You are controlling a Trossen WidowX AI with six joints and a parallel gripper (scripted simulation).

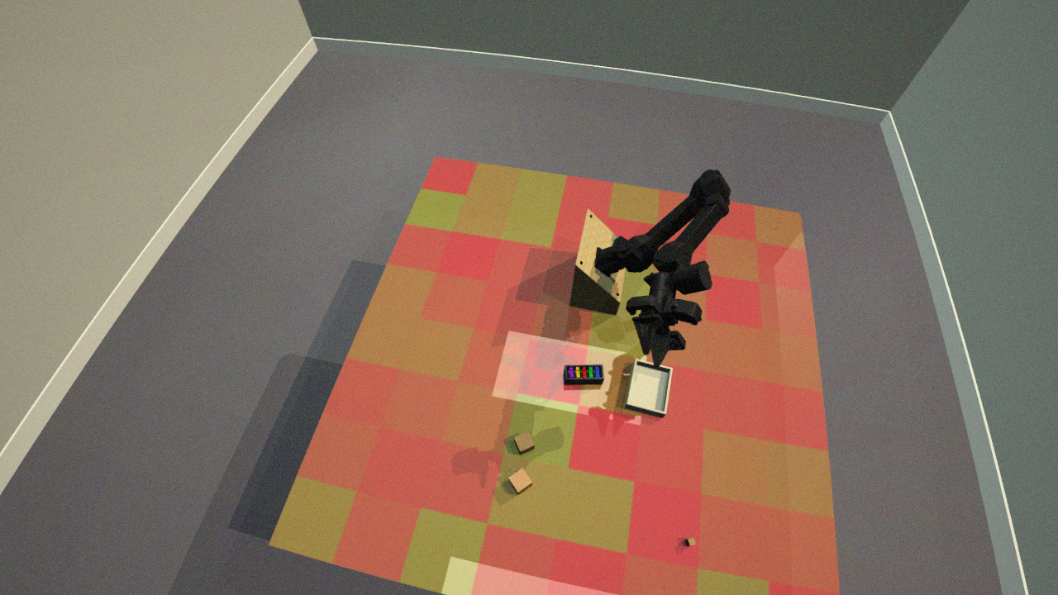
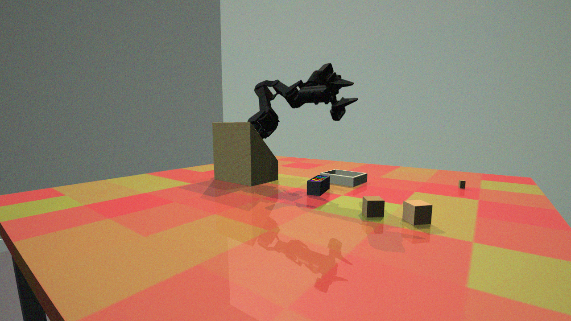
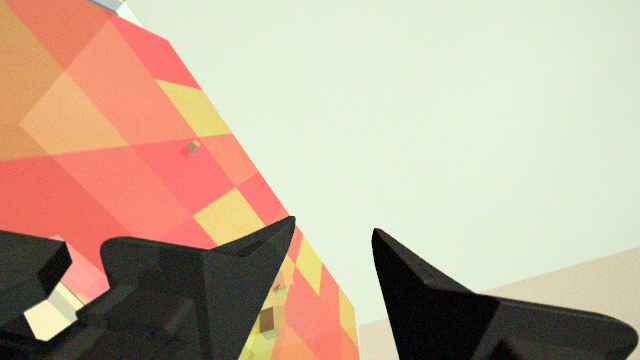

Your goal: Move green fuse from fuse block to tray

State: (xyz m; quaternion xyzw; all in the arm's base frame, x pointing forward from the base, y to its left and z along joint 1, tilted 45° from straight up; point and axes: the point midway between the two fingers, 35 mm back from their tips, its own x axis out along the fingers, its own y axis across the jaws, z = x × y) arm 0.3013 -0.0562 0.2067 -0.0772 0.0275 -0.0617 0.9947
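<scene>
The green fuse is 70 mm behind my gripper tip, 100 mm to the right of it and 280 mm below it. From my gripper tip the other things lie so: tray: 60 mm behind, 60 mm to the left, 300 mm below; tiny cube: 300 mm ahead, 170 mm to the left, 290 mm below.
</scene>
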